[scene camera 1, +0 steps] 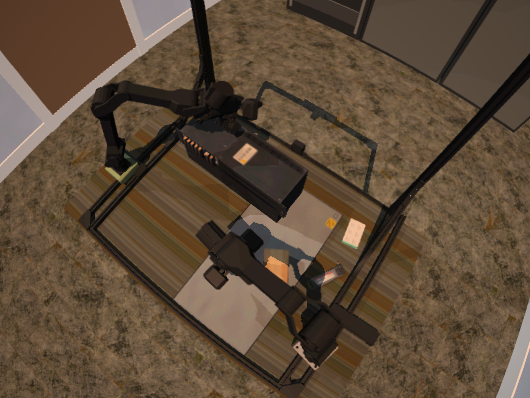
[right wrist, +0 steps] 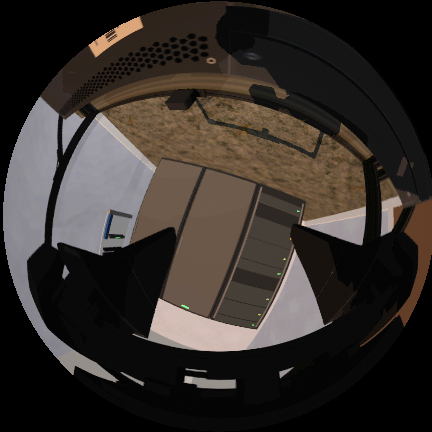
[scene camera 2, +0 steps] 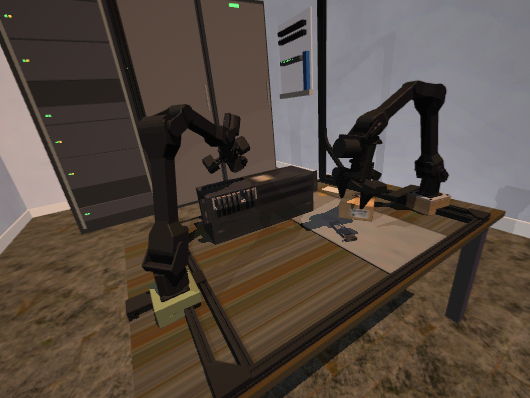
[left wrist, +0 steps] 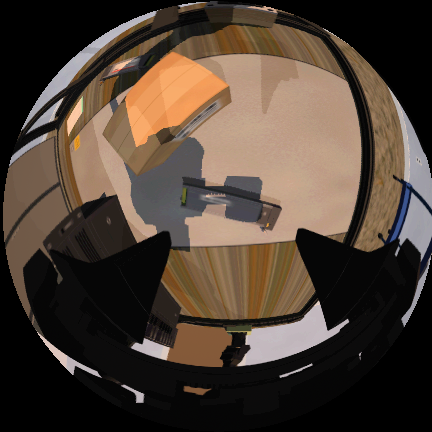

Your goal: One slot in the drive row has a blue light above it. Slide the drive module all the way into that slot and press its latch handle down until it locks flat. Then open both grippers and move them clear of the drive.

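Seen in the pictures: left gripper, between the fingertips: [scene camera 2: 350,203] [left wrist: 235,236]; right gripper, between the fingertips: [right wrist: 235,232]; left arm's base, origin of its link: [scene camera 2: 428,193]; right arm's base, origin of its link: [scene camera 1: 121,165] [scene camera 2: 173,288] [left wrist: 238,333].
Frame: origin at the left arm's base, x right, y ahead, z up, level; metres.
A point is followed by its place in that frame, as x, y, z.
A grey drive module [scene camera 2: 344,232] @(-0.026, 0.400, -0.050) [left wrist: 225,200] @(0.004, 0.383, -0.050) lies on the pale mat [scene camera 1: 225,320] @(-0.152, 0.251, -0.059) [scene camera 2: 400,245] @(-0.154, 0.292, -0.059) [left wrist: 310,125] @(-0.095, 0.264, -0.059); my left arm hides it in scene camera 1. My left gripper [scene camera 1: 233,258] @(-0.008, 0.364, 0.043) [scene camera 2: 353,196] @(-0.008, 0.364, 0.043) [left wrist: 235,236] @(-0.008, 0.364, 0.043) is open and empty above the mat, near the module. The black chassis [scene camera 1: 270,170] @(0.253, 0.495, 0.115) [scene camera 2: 265,212] @(0.159, 0.617, 0.001) [left wrist: 100,225] @(0.194, 0.418, 0.003) [right wrist: 150,65] stands at the mat's upper end. Its drive row [scene camera 1: 200,150] @(0.134, 0.710, 0.103) [scene camera 2: 235,199] @(0.125, 0.728, 0.090) shows several latch handles; I cannot make out a blue light. My right gripper [scene camera 1: 240,116] [scene camera 2: 225,162] @(0.363, 0.709, 0.179) [right wrist: 235,232] @(0.363, 0.709, 0.179) is open and empty above the chassis.
A cardboard box [scene camera 1: 276,267] @(0.081, 0.268, 0.000) [scene camera 2: 356,210] @(0.047, 0.295, -0.021) [left wrist: 175,95] @(0.051, 0.264, 0.001) stands on the mat beside the module. A second module with a red-striped label [scene camera 1: 328,275] @(0.201, 0.135, -0.052) [left wrist: 122,67] @(0.188, 0.143, -0.052) lies off the mat beyond the box. A paper card [scene camera 1: 354,233] @(0.382, 0.175, -0.060) [left wrist: 75,117] @(0.364, 0.188, -0.060) lies near the table's frame.
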